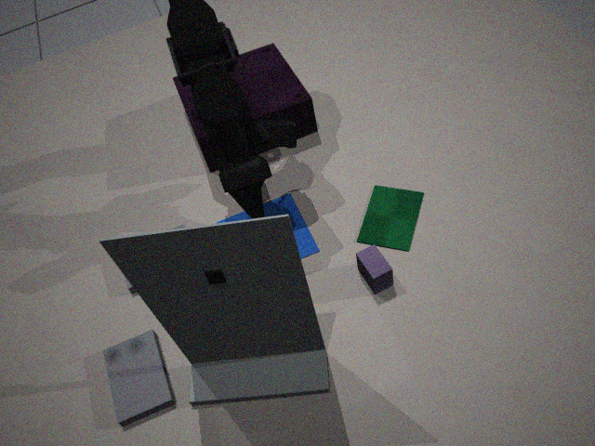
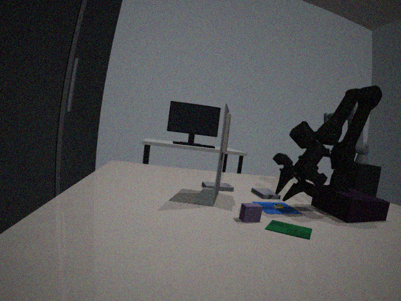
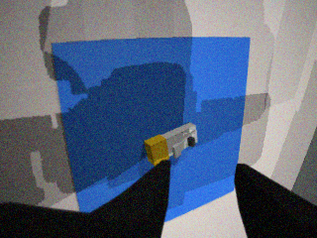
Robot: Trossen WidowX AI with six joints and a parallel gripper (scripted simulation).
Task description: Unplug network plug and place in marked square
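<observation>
Now: the network plug 30 mm below my gripper tip. Also, from my gripper tip: blue marked square (30 mm below); purple cube (130 mm to the left, 120 mm ahead, 10 mm below); green flat patch (180 mm to the left, 30 mm below, 30 mm ahead).
</observation>
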